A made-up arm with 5 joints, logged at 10 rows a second.
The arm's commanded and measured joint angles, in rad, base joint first. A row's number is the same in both.
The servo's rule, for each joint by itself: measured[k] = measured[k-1] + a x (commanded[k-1-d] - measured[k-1]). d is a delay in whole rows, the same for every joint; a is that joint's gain. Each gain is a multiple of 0.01, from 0.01 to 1. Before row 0 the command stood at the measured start. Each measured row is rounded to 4 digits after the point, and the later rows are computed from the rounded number. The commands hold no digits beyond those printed.
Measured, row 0:
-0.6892 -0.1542 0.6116 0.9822 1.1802
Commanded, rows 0 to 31:
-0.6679 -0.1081 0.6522 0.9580 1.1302
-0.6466 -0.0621 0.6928 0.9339 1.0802
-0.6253 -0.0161 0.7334 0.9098 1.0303
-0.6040 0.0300 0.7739 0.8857 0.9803
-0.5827 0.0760 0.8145 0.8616 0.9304
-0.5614 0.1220 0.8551 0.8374 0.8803
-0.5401 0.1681 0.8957 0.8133 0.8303
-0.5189 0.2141 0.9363 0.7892 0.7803
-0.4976 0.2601 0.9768 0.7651 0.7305
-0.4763 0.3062 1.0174 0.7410 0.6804
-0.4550 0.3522 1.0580 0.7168 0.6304
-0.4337 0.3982 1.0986 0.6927 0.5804
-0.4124 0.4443 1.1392 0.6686 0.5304
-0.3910 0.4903 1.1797 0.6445 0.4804
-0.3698 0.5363 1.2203 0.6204 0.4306
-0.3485 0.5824 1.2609 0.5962 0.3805
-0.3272 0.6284 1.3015 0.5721 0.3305
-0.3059 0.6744 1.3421 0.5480 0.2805
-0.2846 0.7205 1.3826 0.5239 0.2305
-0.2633 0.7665 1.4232 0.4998 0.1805
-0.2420 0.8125 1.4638 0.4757 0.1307
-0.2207 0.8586 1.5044 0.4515 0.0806
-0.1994 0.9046 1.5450 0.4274 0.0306
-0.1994 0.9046 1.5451 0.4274 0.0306
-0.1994 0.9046 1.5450 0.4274 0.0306
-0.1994 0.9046 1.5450 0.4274 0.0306
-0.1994 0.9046 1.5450 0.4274 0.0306
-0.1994 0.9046 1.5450 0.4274 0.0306
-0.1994 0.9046 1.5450 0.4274 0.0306
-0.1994 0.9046 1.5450 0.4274 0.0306
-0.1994 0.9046 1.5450 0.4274 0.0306
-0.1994 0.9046 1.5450 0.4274 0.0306
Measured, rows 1 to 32:
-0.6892 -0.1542 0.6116 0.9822 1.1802
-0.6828 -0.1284 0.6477 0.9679 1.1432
-0.6719 -0.0913 0.6878 0.9478 1.0966
-0.6579 -0.0492 0.7284 0.9254 1.0475
-0.6417 -0.0048 0.7689 0.9020 0.9978
-0.6240 0.0404 0.8095 0.8782 0.9479
-0.6052 0.0861 0.8501 0.8541 0.8979
-0.5857 0.1320 0.8907 0.8300 0.8479
-0.5657 0.1780 0.9313 0.8059 0.7979
-0.5453 0.2240 0.9718 0.7818 0.7480
-0.5246 0.2700 1.0124 0.7577 0.6980
-0.5037 0.3160 1.0530 0.7336 0.6480
-0.4827 0.3620 1.0936 0.7095 0.5980
-0.4616 0.4081 1.1342 0.6854 0.5480
-0.4404 0.4541 1.1747 0.6613 0.4980
-0.4192 0.5001 1.2153 0.6372 0.4481
-0.3980 0.5462 1.2559 0.6130 0.3981
-0.3768 0.5922 1.2965 0.5889 0.3481
-0.3555 0.6382 1.3371 0.5648 0.2981
-0.3342 0.6843 1.3776 0.5407 0.2481
-0.3129 0.7303 1.4182 0.5166 0.1981
-0.2916 0.7763 1.4588 0.4925 0.1482
-0.2703 0.8224 1.4994 0.4683 0.0982
-0.2490 0.8684 1.5400 0.4442 0.0482
-0.2341 0.8887 1.5445 0.4343 0.0352
-0.2237 0.8976 1.5449 0.4302 0.0318
-0.2164 0.9015 1.5450 0.4285 0.0309
-0.2113 0.9032 1.5450 0.4279 0.0307
-0.2077 0.9040 1.5450 0.4276 0.0306
-0.2052 0.9043 1.5450 0.4275 0.0306
-0.2035 0.9045 1.5450 0.4274 0.0306
-0.2023 0.9046 1.5450 0.4274 0.0306
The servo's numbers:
d 1
a 0.30 0.56 0.89 0.59 0.74

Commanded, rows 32 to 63:
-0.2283 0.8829 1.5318 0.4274 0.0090
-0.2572 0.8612 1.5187 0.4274 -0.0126
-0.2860 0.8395 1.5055 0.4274 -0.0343
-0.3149 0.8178 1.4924 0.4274 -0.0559
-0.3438 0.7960 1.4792 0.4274 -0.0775
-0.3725 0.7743 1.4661 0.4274 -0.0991
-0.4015 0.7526 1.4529 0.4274 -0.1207
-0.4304 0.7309 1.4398 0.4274 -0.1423
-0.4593 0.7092 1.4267 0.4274 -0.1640
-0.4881 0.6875 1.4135 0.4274 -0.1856
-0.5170 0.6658 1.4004 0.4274 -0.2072
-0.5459 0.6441 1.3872 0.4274 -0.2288
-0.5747 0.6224 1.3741 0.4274 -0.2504
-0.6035 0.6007 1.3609 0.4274 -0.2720
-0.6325 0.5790 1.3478 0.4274 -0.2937
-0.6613 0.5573 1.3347 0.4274 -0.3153
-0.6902 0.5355 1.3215 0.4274 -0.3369
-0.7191 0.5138 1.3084 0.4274 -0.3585
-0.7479 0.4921 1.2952 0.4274 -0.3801
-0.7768 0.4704 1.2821 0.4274 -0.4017
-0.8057 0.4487 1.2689 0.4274 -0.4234
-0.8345 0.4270 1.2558 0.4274 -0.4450
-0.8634 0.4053 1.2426 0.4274 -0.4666
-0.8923 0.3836 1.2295 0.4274 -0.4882
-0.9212 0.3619 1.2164 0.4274 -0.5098
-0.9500 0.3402 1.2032 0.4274 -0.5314
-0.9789 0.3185 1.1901 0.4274 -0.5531
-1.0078 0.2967 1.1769 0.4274 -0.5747
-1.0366 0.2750 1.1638 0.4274 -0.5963
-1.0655 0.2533 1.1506 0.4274 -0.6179
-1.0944 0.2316 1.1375 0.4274 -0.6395
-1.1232 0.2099 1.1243 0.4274 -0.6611
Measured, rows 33 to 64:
-0.2014 0.9046 1.5450 0.4274 0.0306
-0.2095 0.8924 1.5333 0.4274 0.0146
-0.2238 0.8749 1.5203 0.4274 -0.0055
-0.2425 0.8551 1.5071 0.4274 -0.0268
-0.2642 0.8342 1.4940 0.4274 -0.0483
-0.2881 0.8128 1.4808 0.4274 -0.0699
-0.3134 0.7912 1.4677 0.4274 -0.0915
-0.3398 0.7696 1.4545 0.4274 -0.1131
-0.3670 0.7479 1.4414 0.4274 -0.1347
-0.3947 0.7262 1.4283 0.4274 -0.1564
-0.4227 0.7045 1.4151 0.4274 -0.1780
-0.4510 0.6828 1.4020 0.4274 -0.1996
-0.4795 0.6611 1.3888 0.4274 -0.2212
-0.5081 0.6394 1.3757 0.4274 -0.2428
-0.5367 0.6177 1.3625 0.4274 -0.2644
-0.5654 0.5960 1.3494 0.4274 -0.2861
-0.5942 0.5743 1.3363 0.4274 -0.3077
-0.6230 0.5526 1.3231 0.4274 -0.3293
-0.6518 0.5309 1.3100 0.4274 -0.3509
-0.6806 0.5092 1.2968 0.4274 -0.3725
-0.7095 0.4875 1.2837 0.4274 -0.3941
-0.7384 0.4658 1.2705 0.4274 -0.4158
-0.7672 0.4441 1.2574 0.4274 -0.4374
-0.7961 0.4224 1.2442 0.4274 -0.4590
-0.8250 0.4007 1.2311 0.4274 -0.4806
-0.8539 0.3790 1.2180 0.4274 -0.5022
-0.8827 0.3573 1.2048 0.4274 -0.5238
-0.9116 0.3356 1.1917 0.4274 -0.5455
-0.9405 0.3138 1.1785 0.4274 -0.5671
-0.9693 0.2921 1.1654 0.4274 -0.5887
-0.9982 0.2704 1.1522 0.4274 -0.6103
-1.0271 0.2487 1.1391 0.4274 -0.6319

